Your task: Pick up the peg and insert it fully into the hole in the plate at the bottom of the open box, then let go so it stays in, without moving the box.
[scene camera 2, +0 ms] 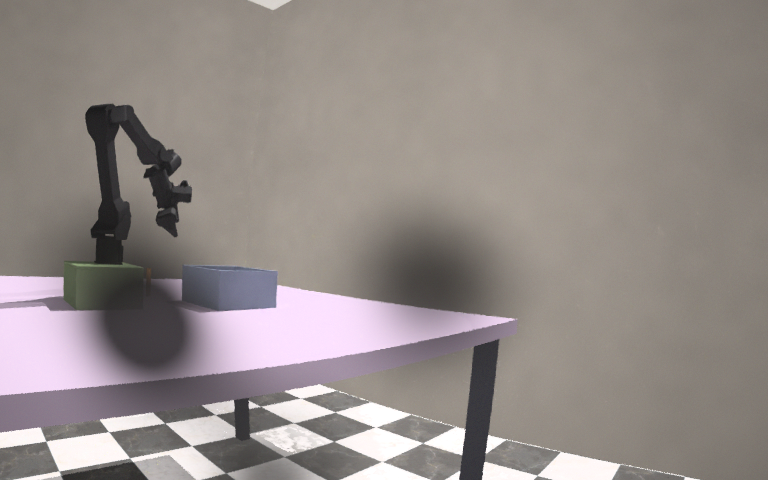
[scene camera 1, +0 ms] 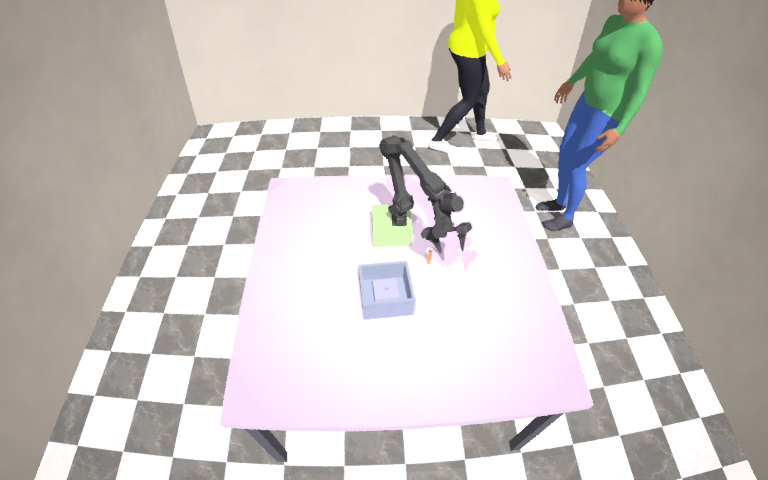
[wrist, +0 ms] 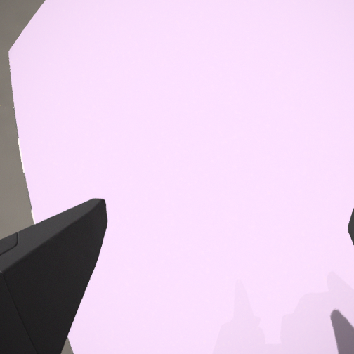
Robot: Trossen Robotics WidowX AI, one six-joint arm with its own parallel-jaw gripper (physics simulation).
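Places are measured from the arm's base along level axes (x ahead, y left, z up), in millimetres.
Pixels of known places: gripper, fingertip midpoint: (scene camera 2: 176,229) (scene camera 1: 451,252); arm's base, origin of the base link: (scene camera 2: 108,263) (scene camera 1: 399,220).
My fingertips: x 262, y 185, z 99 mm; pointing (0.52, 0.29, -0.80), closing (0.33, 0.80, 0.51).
For each thing: its top centre in the pictures, then the offset to it from my fingertips. Level surfaces: height alone.
- orange peg, middle of its top: (scene camera 2: 148,268) (scene camera 1: 430,250) dz -116, dx -108, dy -59 mm
- blue-grey open box, middle of its top: (scene camera 2: 228,268) (scene camera 1: 386,282) dz -98, dx +69, dy -240 mm
- light plate, middle of its top: (scene camera 1: 385,287) dz -135, dx +69, dy -240 mm
- pink table, its level: dz -196 mm
An orange peg (scene camera 1: 429,256) (scene camera 2: 148,281) stands upright on the table, to the right of the open box in scene camera 1. The blue-grey open box (scene camera 1: 388,311) (scene camera 2: 247,289) stands on the table, and a light plate (scene camera 1: 386,295) with a small hole lies at its bottom in scene camera 1. My gripper (scene camera 1: 451,251) (scene camera 2: 175,235) (wrist: 233,215) is open and empty. It hangs above the table, pointing down, a little to the right of the peg in scene camera 1. In the wrist view the fingers stand wide apart over the table surface; the peg does not show there.
The arm's base sits on a green block (scene camera 1: 390,236) (scene camera 2: 84,285) behind the box. The pink table (scene camera 1: 317,373) (scene camera 2: 339,333) bears everything. Two people, in yellow (scene camera 1: 470,33) and green (scene camera 1: 623,67), stand beyond the table. Dark blurs cover parts of scene camera 2.
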